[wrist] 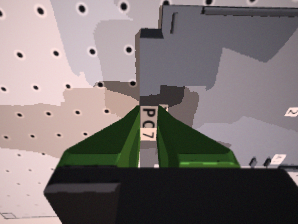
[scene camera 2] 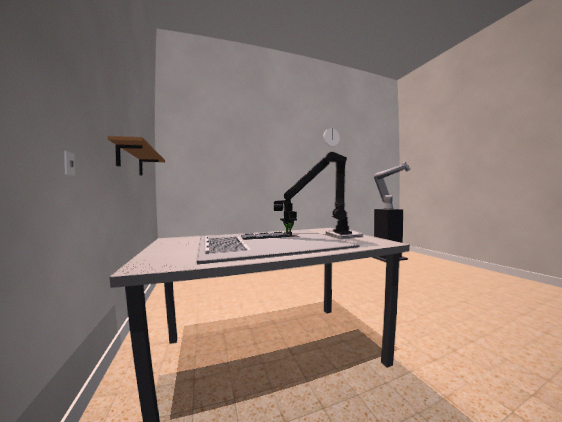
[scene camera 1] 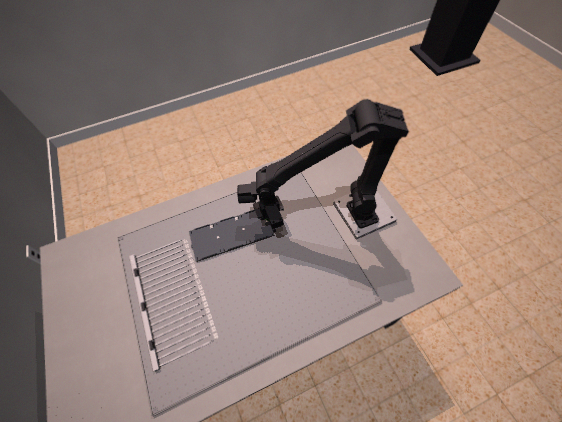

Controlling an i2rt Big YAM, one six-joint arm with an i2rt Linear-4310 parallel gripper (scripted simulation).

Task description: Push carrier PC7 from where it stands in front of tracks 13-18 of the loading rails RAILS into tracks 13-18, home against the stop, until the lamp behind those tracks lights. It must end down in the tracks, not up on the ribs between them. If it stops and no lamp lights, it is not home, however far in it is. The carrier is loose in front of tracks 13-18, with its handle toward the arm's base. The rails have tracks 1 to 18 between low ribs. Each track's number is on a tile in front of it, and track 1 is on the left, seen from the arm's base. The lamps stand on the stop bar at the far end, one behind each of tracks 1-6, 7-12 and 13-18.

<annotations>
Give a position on a carrier PC7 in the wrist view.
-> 222, 75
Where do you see a carrier PC7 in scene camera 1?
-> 234, 232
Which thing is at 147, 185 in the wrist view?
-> My gripper.
</annotations>
